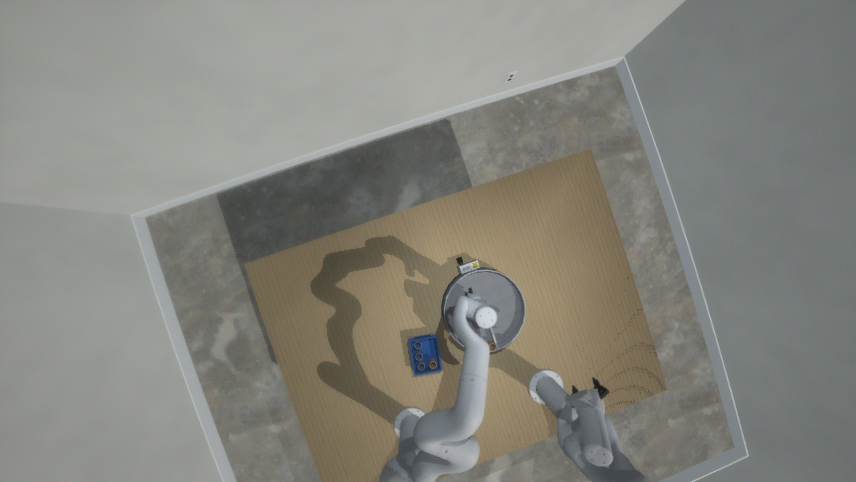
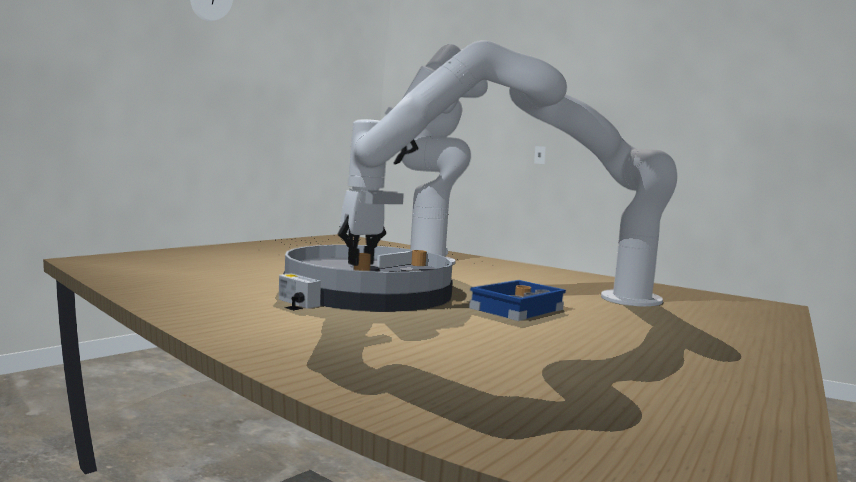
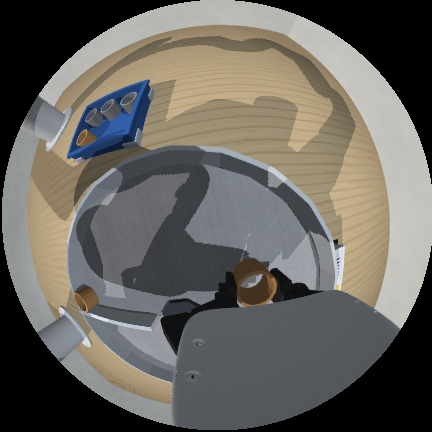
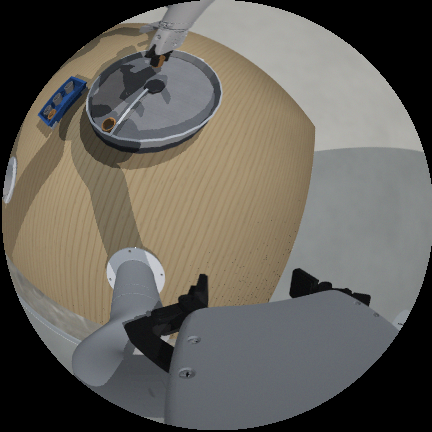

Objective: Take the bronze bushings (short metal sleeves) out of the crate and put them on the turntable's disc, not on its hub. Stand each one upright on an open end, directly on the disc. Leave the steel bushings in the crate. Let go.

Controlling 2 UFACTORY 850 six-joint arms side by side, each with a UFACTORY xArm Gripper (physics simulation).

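My left gripper (image 2: 361,256) (image 3: 250,282) is shut on an upright bronze bushing (image 2: 363,263) (image 3: 245,270) (image 4: 160,62), low inside the turntable's rim; I cannot tell if its lower end touches the disc (image 1: 507,299) (image 3: 235,210) (image 4: 185,100). A second bronze bushing (image 1: 492,346) (image 2: 418,258) (image 3: 86,299) (image 4: 108,124) stands upright on the disc near the rim. A third bronze bushing (image 1: 433,364) (image 2: 522,289) (image 3: 84,138) is in the blue crate (image 1: 436,345) (image 2: 497,304) (image 3: 142,117) with three steel bushings (image 3: 110,109). My right gripper (image 1: 587,389) (image 4: 251,286) is open and empty, far from both.
The dark hub (image 4: 155,86) is at the disc's centre, with a straight divider (image 3: 125,317) (image 4: 129,110) running to the rim beside the standing bushing. A control box (image 1: 469,267) (image 2: 305,291) sits outside the rim. The left arm reaches over the turntable.
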